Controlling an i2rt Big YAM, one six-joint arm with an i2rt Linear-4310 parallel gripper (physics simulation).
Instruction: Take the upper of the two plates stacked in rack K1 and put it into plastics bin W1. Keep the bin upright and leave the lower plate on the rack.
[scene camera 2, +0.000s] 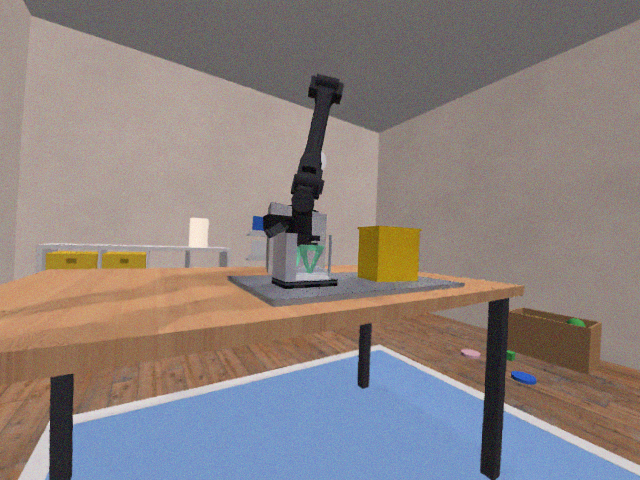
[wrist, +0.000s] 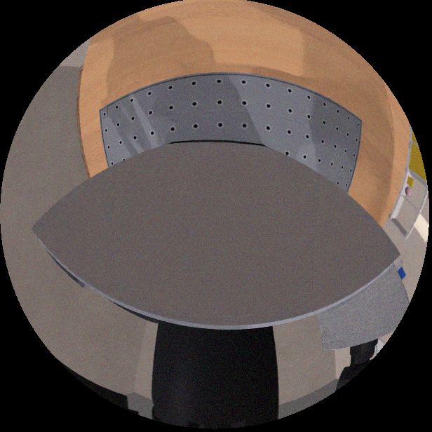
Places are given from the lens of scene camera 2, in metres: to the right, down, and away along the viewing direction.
my gripper (scene camera 2: 300, 272): -0.05, 0.09, 0.74
plastics bin W1 (scene camera 2: 386, 254): 0.22, 0.05, 0.86
